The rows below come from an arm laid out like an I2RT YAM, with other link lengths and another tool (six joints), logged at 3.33 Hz.
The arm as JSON. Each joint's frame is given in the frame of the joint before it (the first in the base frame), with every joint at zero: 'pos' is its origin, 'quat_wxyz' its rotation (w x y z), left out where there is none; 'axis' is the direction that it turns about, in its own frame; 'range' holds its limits. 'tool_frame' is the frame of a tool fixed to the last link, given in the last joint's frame.
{
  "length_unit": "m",
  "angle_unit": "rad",
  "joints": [
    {
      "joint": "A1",
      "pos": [
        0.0,
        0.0,
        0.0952
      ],
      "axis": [
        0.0,
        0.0,
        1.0
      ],
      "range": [
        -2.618,
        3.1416
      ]
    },
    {
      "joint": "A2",
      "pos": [
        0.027,
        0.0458,
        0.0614
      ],
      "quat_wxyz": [
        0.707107,
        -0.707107,
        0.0,
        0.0
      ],
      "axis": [
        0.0,
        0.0,
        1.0
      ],
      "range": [
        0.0,
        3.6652
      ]
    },
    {
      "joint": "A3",
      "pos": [
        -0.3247,
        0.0,
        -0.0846
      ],
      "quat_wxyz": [
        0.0,
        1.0,
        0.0,
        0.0
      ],
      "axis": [
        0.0,
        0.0,
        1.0
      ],
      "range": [
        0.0,
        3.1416
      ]
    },
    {
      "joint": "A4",
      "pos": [
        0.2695,
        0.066,
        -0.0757
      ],
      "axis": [
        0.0,
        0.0,
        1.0
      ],
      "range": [
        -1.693,
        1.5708
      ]
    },
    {
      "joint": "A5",
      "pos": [
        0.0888,
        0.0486,
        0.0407
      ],
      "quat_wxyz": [
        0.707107,
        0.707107,
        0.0,
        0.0
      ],
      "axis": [
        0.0,
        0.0,
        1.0
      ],
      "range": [
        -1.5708,
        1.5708
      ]
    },
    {
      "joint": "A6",
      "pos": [
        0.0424,
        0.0,
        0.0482
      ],
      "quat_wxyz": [
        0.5,
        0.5,
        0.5,
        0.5
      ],
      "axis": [
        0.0,
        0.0,
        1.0
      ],
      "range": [
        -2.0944,
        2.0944
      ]
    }
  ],
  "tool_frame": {
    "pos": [
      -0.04,
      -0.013,
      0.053
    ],
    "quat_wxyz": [
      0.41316,
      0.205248,
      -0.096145,
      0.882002
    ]
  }
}
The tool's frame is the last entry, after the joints.
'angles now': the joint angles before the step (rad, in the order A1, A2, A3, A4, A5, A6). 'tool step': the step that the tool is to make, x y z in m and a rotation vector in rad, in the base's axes. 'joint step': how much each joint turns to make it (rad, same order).
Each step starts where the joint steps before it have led.
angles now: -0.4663 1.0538 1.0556 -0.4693 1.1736 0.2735
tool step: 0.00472 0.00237 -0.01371 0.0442 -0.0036 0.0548
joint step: -0.0016 -0.0017 -0.0247 -0.0153 -0.0690 0.0238
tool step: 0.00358 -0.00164 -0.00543 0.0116 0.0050 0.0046
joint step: -0.0015 0.0124 -0.0050 -0.0002 -0.0093 0.0089
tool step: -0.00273 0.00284 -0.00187 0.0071 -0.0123 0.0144
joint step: 0.0000 -0.0167 -0.0135 -0.0014 -0.0184 0.0067
